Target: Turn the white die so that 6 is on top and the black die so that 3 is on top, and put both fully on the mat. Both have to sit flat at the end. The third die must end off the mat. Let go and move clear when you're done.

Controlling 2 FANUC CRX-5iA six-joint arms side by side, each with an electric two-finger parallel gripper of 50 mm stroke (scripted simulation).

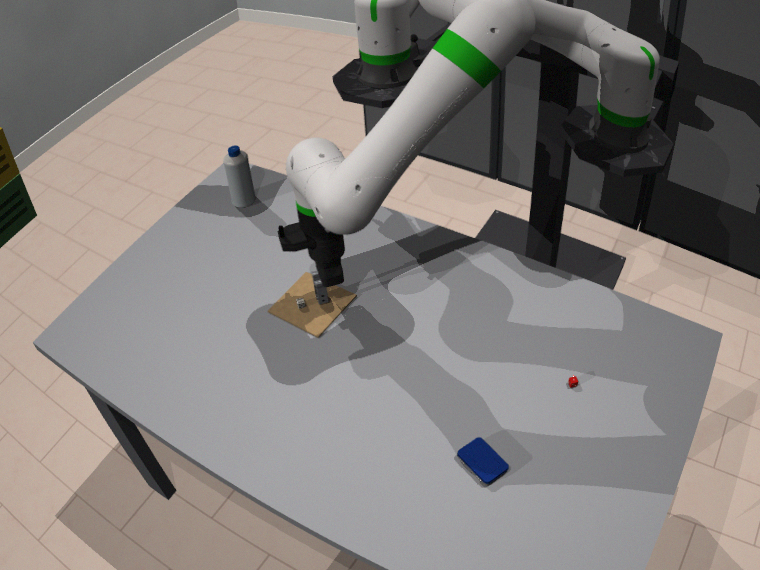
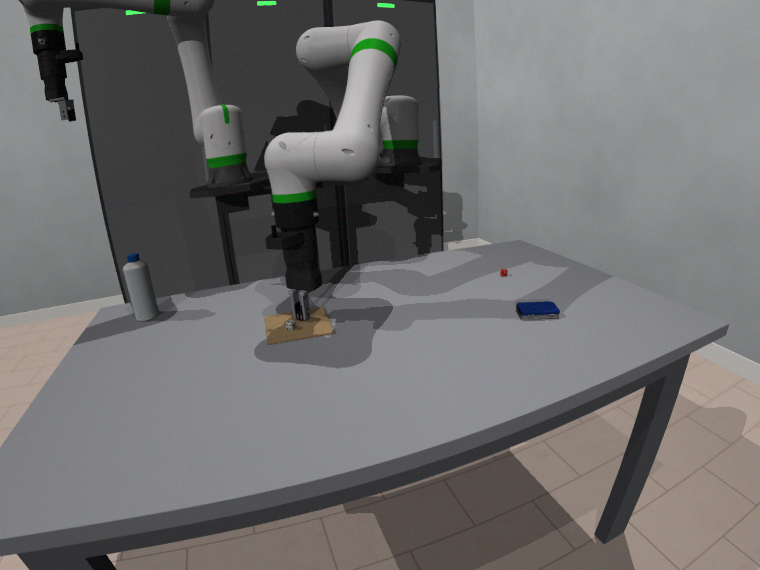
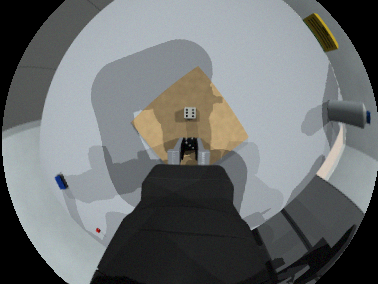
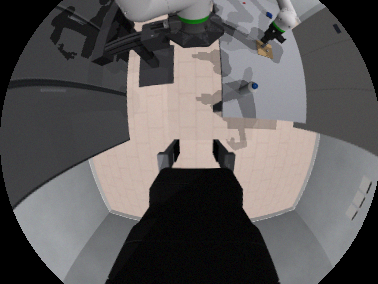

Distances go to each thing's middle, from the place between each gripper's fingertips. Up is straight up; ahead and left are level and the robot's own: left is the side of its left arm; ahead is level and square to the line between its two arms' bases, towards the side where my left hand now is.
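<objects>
The tan mat (image 1: pixel 314 318) is 2 cm below my left hand (image 2: pixel 302 317), 2 cm ahead of it and 2 cm to the right of it. Going by its middle, the tan mat is nearer to my left hand than to my right hand. The blue-topped box (image 1: pixel 477 456) is 1 cm below my left hand, 23 cm ahead of it and 48 cm to the left of it, while the grey bottle (image 2: pixel 136 271) is 5 cm above my left hand, 22 cm behind it and 38 cm to the right of it.
For my right hand (image 2: pixel 69 120), I find the grey bottle 49 cm below it, 32 cm ahead of it and 19 cm to the left of it. The tan mat is 57 cm below my right hand, 56 cm ahead of it and 56 cm to the left of it. The blue-topped box is 56 cm below my right hand, 77 cm ahead of it and 105 cm to the left of it; going by their middles, of the things named here the blue-topped box is the farthest from my right hand.
</objects>
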